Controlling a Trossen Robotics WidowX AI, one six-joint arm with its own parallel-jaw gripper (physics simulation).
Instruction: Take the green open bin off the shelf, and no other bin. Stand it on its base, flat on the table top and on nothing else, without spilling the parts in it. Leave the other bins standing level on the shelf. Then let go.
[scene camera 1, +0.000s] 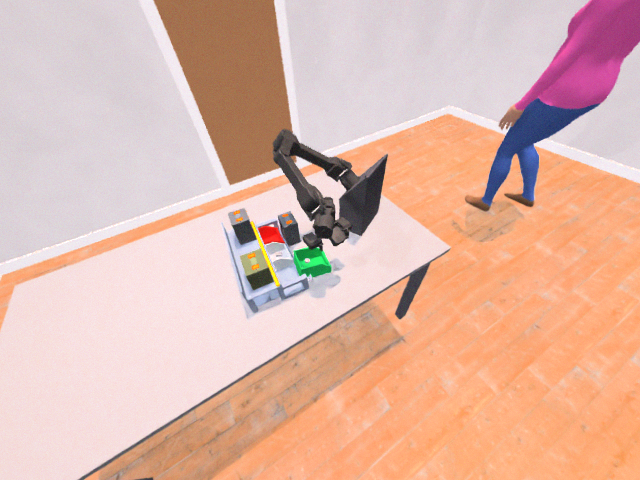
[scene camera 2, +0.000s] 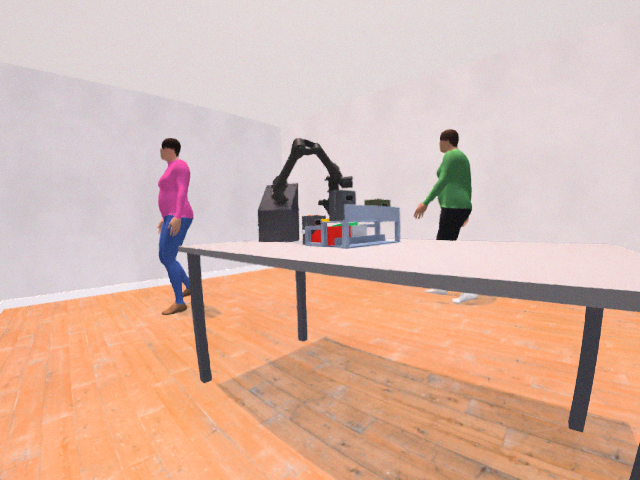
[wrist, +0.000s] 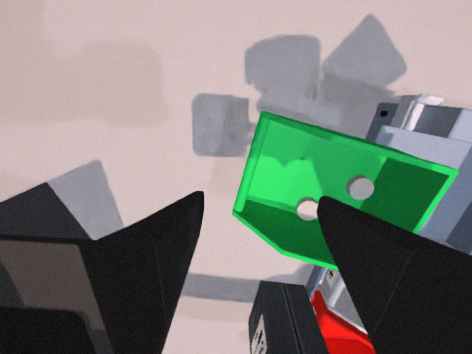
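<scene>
The green open bin is against the front of the shelf. Its inner end overlaps the shelf in the wrist view; whether its base lies fully flat on the table is hidden. Two small round parts show inside it. My gripper is open and empty, above the bin's outer edge; in the wrist view the right finger overlaps the bin and the left is over table. The red open bin and the white open bin stand in the shelf's lower level.
A dark box stands beside the red bin. Another dark box and an olive box stand on the shelf's top board. A yellow strip runs along that board. The dark arm base rises behind the gripper.
</scene>
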